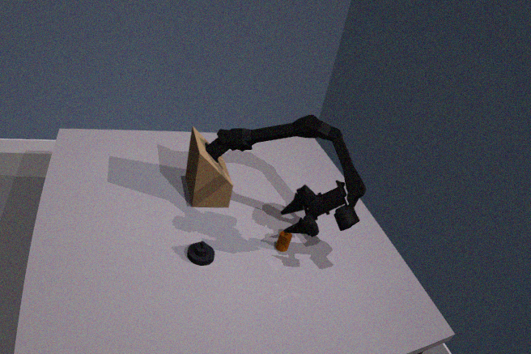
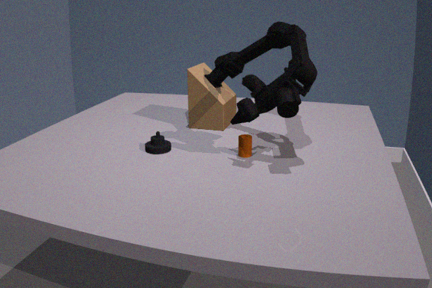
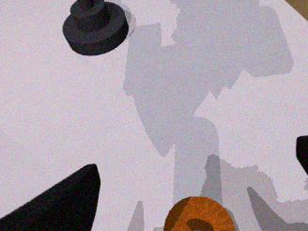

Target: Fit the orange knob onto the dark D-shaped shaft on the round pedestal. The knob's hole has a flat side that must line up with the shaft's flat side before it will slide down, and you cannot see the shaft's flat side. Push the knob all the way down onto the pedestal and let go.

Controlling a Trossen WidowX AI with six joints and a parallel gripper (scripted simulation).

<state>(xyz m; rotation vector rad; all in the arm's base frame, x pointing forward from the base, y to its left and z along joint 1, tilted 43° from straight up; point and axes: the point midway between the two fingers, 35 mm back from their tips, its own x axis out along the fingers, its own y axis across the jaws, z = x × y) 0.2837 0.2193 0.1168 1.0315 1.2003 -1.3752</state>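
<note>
My gripper tip is 80 mm above the orange knob and 20 mm to the right of it. Round my gripper tip: dark round pedestal (250 mm to the right, 80 mm below, 60 mm ahead).
</note>
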